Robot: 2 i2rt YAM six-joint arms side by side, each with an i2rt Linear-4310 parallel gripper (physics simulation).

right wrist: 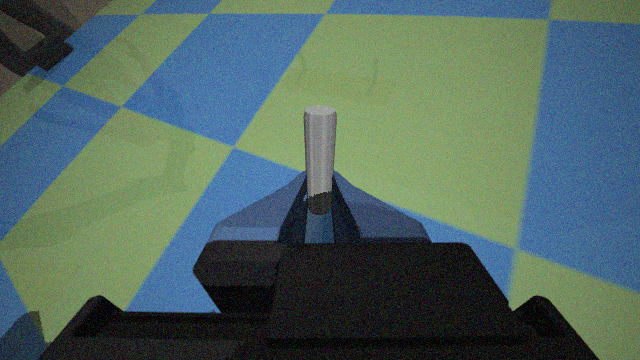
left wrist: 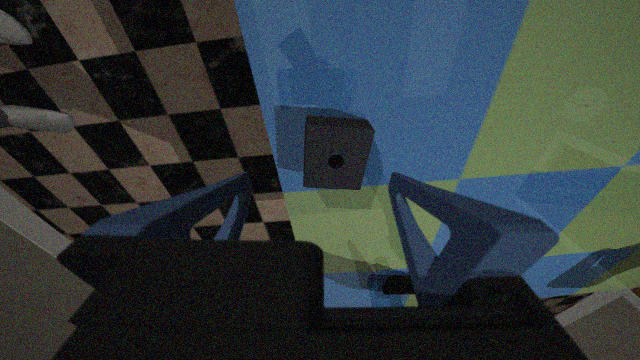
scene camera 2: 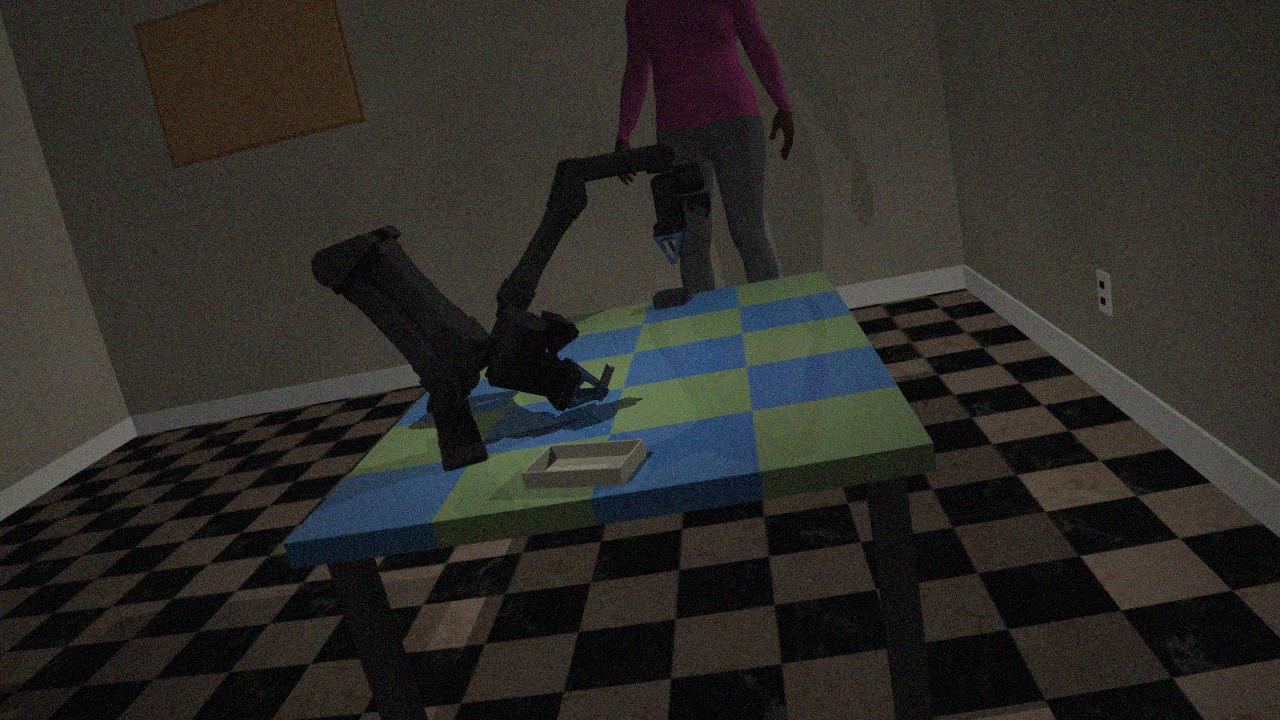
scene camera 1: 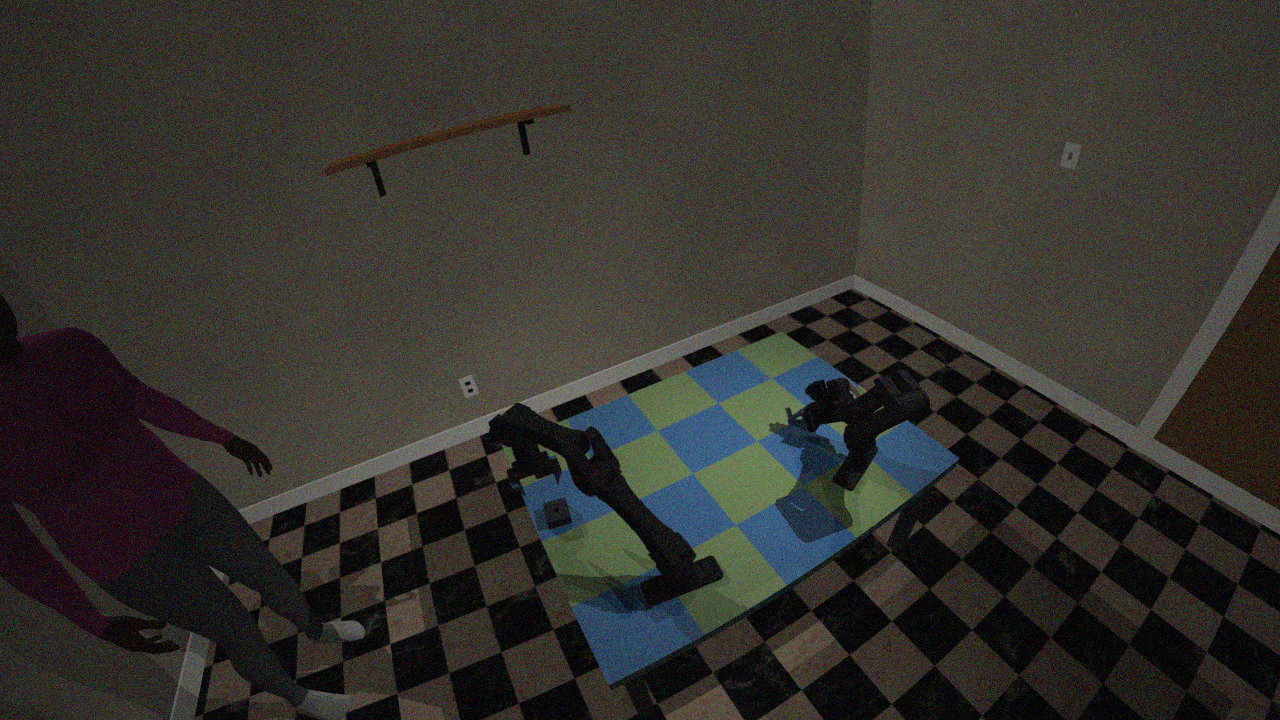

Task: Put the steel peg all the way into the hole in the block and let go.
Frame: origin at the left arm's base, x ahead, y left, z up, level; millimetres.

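Where they show: left gripper, fingertip midpoint: point(right wrist: 0, 1) point(left wrist: 320, 179) point(scene camera 2: 676, 260) point(scene camera 1: 541, 488); right gripper, fingertip midpoint: point(right wrist: 319, 179) point(scene camera 2: 606, 390) point(scene camera 1: 789, 420); left arm's base at its link origin: point(scene camera 1: 682, 581); right arm's base at its link origin: point(scene camera 2: 461, 447) point(scene camera 1: 855, 465).
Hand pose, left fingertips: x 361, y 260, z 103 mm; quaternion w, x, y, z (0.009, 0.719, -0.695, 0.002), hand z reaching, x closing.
Observation:
Things, the pixels of their centre, and the offset from my left fingertips. Level surfaces: height alone.
- dark square block at the middle of its body: point(left wrist: 334, 154) point(scene camera 2: 670, 297) point(scene camera 1: 557, 513) point(right wrist: 48, 51) 29 mm back, 19 mm right, 87 mm down
- steel peg at the middle of its body: point(right wrist: 319, 166) point(scene camera 2: 604, 382) 7 mm back, 791 mm right, 51 mm down
- green table at its surface level: 103 mm down
- shallow open tray at the middle of its body: point(scene camera 2: 584, 464) point(scene camera 1: 845, 395) 16 mm ahead, 1051 mm right, 90 mm down
A dark square block point(scene camera 1: 556, 513) point(scene camera 2: 669, 298) point(left wrist: 320, 140) lies on the table near its left edge in scene camera 1, with a round hole in its top face. My left gripper point(scene camera 1: 537, 483) point(scene camera 2: 669, 254) point(left wrist: 320, 179) is open and empty above the block. My right gripper point(scene camera 1: 788, 422) point(scene camera 2: 599, 390) point(right wrist: 319, 179) is shut on the steel peg point(right wrist: 320, 145), a light grey cylinder that sticks out past the fingertips. It holds the peg above the table, far from the block. The fingers hide part of the peg.
The checkered blue and green table point(scene camera 1: 662, 501) point(scene camera 2: 832, 420) bears both arms. A shallow open tray point(scene camera 2: 572, 478) lies near the table's front edge in scene camera 2. A person point(scene camera 1: 80, 447) point(scene camera 2: 702, 71) stands beyond the block's end of the table.

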